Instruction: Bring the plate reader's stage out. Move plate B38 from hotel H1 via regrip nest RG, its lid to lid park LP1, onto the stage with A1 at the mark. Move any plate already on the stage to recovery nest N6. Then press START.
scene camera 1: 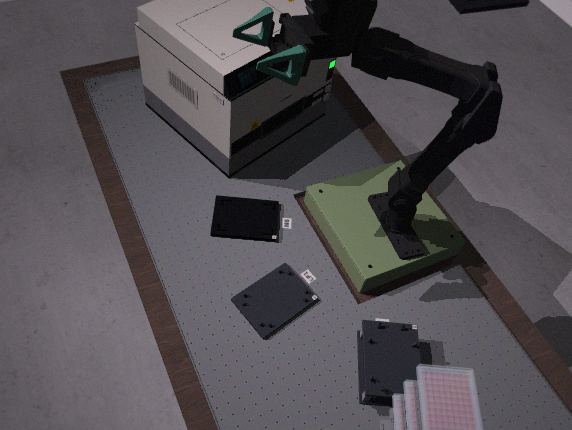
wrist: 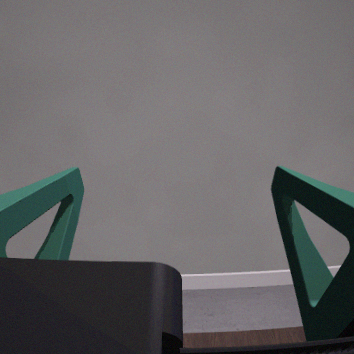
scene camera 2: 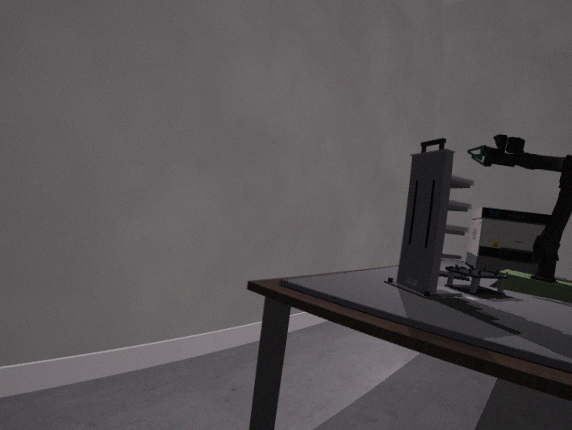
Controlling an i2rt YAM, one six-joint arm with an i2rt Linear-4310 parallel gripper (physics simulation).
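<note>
My gripper is open and empty, with green fingers wide apart, high over the plate reader. The arm hides part of the reader's front; no extended stage shows. Nest N6 is black and bare. Lid park LP1 is dark grey and bare. A raised dark nest has an unreadable label and holds no plate. Pinkish plates show stepped at the bottom right in scene camera 1. The tall grey hotel has its back to scene camera 2. Plate B38 cannot be identified.
The green base block carries the arm beside N6 and LP1. A brown wooden border edges the perforated table top. A green light glows at the reader's front. The wrist view shows the wall and a strip of wooden edge.
</note>
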